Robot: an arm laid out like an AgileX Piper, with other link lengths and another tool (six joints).
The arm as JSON. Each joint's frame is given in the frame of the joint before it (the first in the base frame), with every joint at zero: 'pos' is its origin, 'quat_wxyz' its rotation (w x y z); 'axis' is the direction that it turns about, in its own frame. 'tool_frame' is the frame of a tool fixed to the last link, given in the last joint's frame.
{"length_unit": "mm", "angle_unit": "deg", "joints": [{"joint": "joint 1", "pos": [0.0, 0.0, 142.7], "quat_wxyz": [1.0, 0.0, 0.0, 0.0], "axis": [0.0, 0.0, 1.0]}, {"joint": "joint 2", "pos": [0.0, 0.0, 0.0], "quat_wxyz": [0.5, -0.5, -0.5, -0.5], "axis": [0.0, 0.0, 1.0]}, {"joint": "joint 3", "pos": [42.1, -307.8, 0.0], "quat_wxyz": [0.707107, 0.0, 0.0, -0.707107], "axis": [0.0, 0.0, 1.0]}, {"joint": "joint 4", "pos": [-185.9, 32.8, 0.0], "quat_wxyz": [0.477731, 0.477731, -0.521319, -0.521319], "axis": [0.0, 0.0, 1.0]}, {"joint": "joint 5", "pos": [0.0, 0.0, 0.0], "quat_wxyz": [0.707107, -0.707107, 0.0, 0.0], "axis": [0.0, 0.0, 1.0]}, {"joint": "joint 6", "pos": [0.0, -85.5, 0.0], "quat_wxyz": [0.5, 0.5, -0.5, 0.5], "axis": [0.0, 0.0, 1.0]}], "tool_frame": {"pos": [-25.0, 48.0, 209.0], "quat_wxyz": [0.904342, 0.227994, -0.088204, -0.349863]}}
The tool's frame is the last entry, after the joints.
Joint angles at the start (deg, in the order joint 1, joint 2, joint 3, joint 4, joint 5, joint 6): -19.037, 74.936, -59.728, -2.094, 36.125, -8.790
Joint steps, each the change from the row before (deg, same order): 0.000, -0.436, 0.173, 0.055, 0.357, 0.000; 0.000, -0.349, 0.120, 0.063, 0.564, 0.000; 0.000, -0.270, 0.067, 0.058, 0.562, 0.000; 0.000, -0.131, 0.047, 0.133, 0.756, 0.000; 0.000, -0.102, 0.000, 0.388, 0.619, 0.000; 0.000, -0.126, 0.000, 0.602, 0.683, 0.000; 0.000, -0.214, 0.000, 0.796, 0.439, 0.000; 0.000, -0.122, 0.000, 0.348, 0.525, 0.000; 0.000, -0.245, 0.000, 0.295, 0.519, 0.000; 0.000, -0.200, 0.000, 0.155, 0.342, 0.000; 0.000, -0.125, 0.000, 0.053, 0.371, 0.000; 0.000, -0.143, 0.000, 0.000, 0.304, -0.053; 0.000, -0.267, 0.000, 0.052, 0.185, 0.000; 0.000, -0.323, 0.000, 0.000, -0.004, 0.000
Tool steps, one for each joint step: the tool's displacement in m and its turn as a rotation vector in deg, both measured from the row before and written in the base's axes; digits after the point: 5 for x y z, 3 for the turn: -0.00240, 0.00090, 0.00014, 0.080, 0.072, -0.022; -0.00269, 0.00099, -0.00093, 0.165, 0.297, -0.030; -0.00238, 0.00087, -0.00106, 0.168, 0.321, -0.029; -0.00260, 0.00112, -0.00265, 0.339, 0.593, -0.046; -0.00180, 0.00157, -0.00201, 0.528, 0.365, -0.080; -0.00188, 0.00221, -0.00216, 0.741, 0.333, -0.110; -0.00110, 0.00256, -0.00064, 0.816, -0.044, -0.129; -0.00157, 0.00152, -0.00143, 0.457, 0.269, -0.052; -0.00180, 0.00148, -0.00059, 0.366, 0.164, -0.040; -0.00128, 0.00091, -0.00013, 0.192, 0.084, -0.019; -0.00134, 0.00064, -0.00070, 0.131, 0.215, -0.002; -0.00118, 0.00048, -0.00029, 0.021, 0.163, 0.045; -0.00099, 0.00051, 0.00094, 0.022, -0.094, -0.004; -0.00054, 0.00019, 0.00206, -0.107, -0.309, 0.000
